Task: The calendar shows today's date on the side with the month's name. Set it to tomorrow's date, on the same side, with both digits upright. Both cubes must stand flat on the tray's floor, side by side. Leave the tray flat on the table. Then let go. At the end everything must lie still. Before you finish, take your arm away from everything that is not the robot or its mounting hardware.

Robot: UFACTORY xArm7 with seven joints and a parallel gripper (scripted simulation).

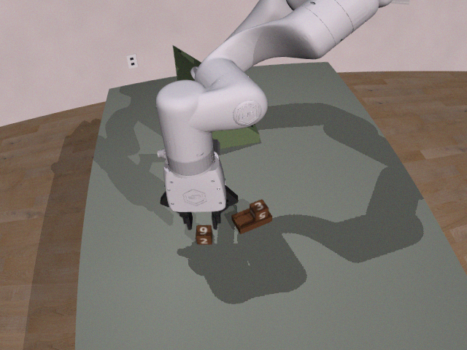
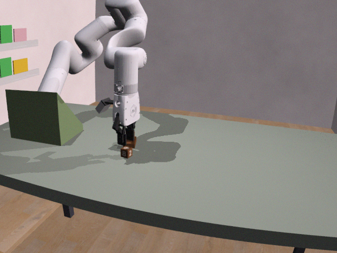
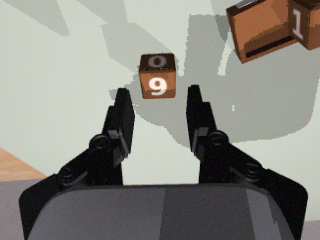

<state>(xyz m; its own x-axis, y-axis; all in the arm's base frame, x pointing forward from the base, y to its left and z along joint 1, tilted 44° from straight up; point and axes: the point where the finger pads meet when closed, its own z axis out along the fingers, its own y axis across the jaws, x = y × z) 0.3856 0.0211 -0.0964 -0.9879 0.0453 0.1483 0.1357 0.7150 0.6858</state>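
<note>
The brown cube is 50 mm below my hand. Also, from my hand: tray (100 mm to the left, 60 mm below, 30 mm behind).
</note>
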